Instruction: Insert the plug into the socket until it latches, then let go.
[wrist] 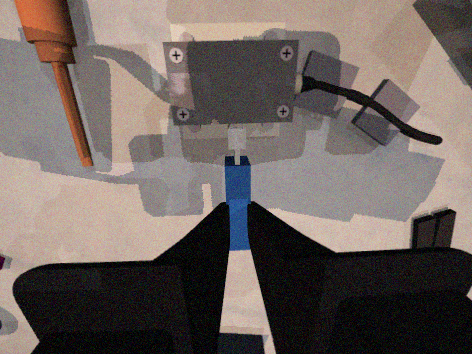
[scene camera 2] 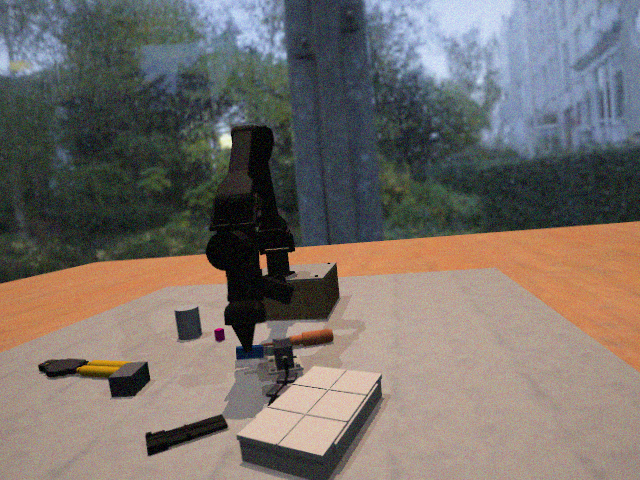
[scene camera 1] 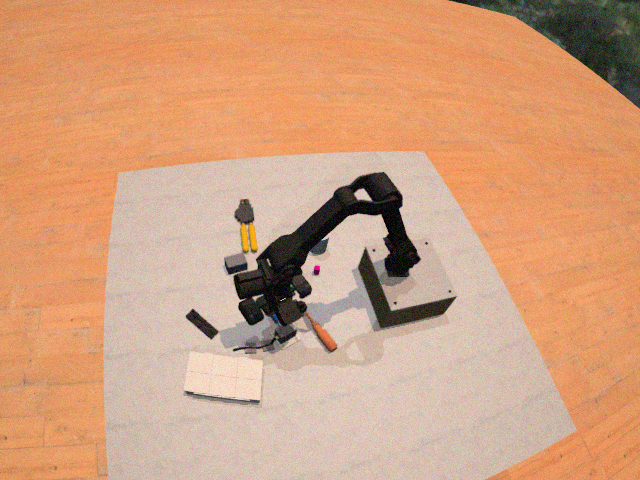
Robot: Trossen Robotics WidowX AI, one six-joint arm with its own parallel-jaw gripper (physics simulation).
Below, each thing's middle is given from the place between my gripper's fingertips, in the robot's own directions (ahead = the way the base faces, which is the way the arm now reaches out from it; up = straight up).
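The black bar (scene camera 2: 156, 442) is 19 cm ahead of my hand, 2 cm to the left of it and 3 cm below it. I see the blue plug (wrist: 237, 168) 1 cm to the left of my hand, while the orange-handled screwdriver (wrist: 53, 35) is 3 cm to the left of my hand, 13 cm behind it and 3 cm below it. And there is the grey socket (wrist: 218, 74), which from my hand is 3 cm behind, 5 cm to the left and 2 cm below.
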